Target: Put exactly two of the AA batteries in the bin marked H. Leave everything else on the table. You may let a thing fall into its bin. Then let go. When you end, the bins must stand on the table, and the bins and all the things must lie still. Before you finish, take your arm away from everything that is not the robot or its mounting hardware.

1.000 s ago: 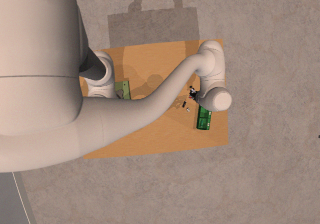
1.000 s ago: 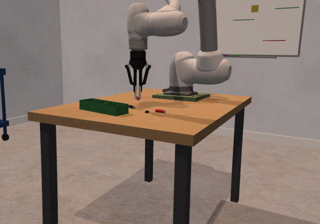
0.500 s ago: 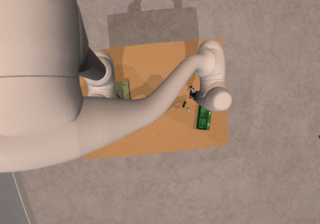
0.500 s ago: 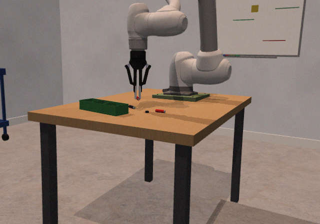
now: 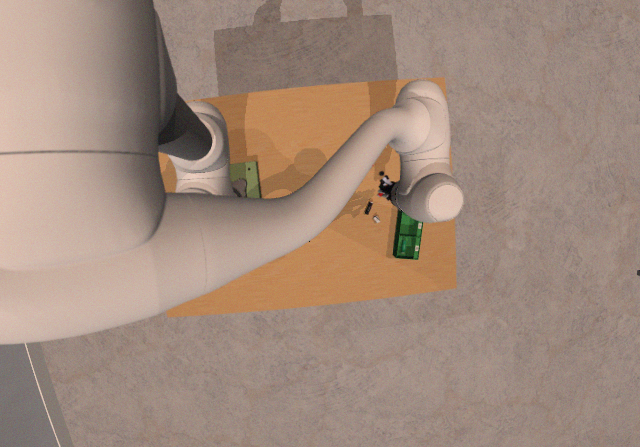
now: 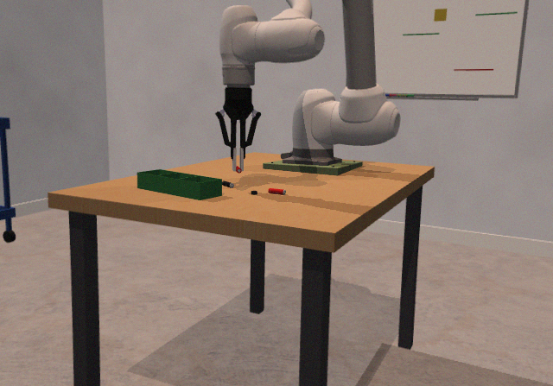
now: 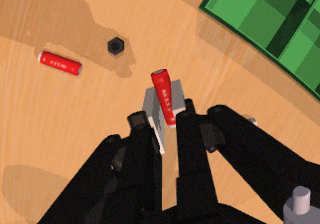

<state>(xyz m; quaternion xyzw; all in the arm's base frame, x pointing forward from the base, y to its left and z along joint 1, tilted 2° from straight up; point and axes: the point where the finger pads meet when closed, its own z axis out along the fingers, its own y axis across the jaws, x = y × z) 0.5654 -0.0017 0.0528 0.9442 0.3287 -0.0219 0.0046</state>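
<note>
Right now the green AA battery is 220 mm to the right of my hand, 80 mm below it and 80 mm ahead of it. Also, from my hand: small white block (100 mm to the right, 80 mm below, 20 mm behind); small black round piece (90 mm below, 60 mm to the left, 20 mm ahead); black AA battery (90 mm below, 60 mm to the right, 40 mm behind).
</note>
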